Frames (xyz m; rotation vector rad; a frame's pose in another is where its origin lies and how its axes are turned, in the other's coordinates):
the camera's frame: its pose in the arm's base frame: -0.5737 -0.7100 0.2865 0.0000 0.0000 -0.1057
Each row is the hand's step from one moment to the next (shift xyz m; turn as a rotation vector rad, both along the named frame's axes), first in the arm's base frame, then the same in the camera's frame.
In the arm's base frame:
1: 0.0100 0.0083 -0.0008 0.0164 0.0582 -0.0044
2: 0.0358 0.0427 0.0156 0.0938 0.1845 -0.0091
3: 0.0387 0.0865 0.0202 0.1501 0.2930 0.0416
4: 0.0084 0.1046 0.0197 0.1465 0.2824 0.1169
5: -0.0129 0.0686 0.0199 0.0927 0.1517 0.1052
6: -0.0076 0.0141 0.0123 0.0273 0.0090 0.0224
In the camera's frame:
1: 0.0091 0.0093 -0.0008 0.0102 0.0596 -0.0044
2: 0.0311 0.0462 0.0156 0.0738 0.1934 -0.0091
3: 0.0294 0.0901 0.0202 0.1183 0.3072 0.0416
4: -0.0027 0.1049 0.0197 0.1159 0.2963 0.1169
5: -0.0201 0.0669 0.0199 0.0762 0.1606 0.1052
6: -0.0090 0.0132 0.0123 0.0262 0.0118 0.0224

